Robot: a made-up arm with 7 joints.
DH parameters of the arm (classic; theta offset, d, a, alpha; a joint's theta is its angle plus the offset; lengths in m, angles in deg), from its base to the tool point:
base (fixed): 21.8 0 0.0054 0
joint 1: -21.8 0.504 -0.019 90
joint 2: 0 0.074 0.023 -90
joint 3: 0 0.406 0.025 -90
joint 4: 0 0.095 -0.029 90
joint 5: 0 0.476 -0.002 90
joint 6: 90 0.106 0.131 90
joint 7: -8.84 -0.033 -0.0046 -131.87
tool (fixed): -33.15 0.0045 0 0
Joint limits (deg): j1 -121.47..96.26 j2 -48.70..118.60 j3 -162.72..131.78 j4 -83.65..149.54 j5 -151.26..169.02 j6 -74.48..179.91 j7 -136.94..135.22
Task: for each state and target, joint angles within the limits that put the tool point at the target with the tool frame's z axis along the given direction. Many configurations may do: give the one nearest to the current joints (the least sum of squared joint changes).
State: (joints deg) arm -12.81 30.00 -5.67 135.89 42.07 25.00 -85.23
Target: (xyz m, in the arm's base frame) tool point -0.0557 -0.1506 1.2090 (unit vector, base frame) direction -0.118 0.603 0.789
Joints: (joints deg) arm -38.29 55.00 -6.67 110.16 0.68 40.14 -118.54
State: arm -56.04 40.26 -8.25 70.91 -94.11 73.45 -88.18
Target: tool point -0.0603 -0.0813 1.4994 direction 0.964 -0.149 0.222
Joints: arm -45.67 20.81 -37.25 43.39 -84.38 35.49 -109.19
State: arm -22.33 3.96 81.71 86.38 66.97 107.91 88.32
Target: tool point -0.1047 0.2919 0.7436 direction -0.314 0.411 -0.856
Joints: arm -6.69 36.70 80.59 103.72 72.29 152.37 89.23
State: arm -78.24 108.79 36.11 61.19 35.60 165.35 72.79
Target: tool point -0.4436 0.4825 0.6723 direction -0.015 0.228 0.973
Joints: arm -56.57 110.89 -11.88 59.72 40.28 179.91 86.68
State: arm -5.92 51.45 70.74 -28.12 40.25 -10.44 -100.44
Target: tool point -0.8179 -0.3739 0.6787 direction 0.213 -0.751 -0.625
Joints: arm -8.50 61.81 57.85 -53.25 34.47 18.59 -123.83
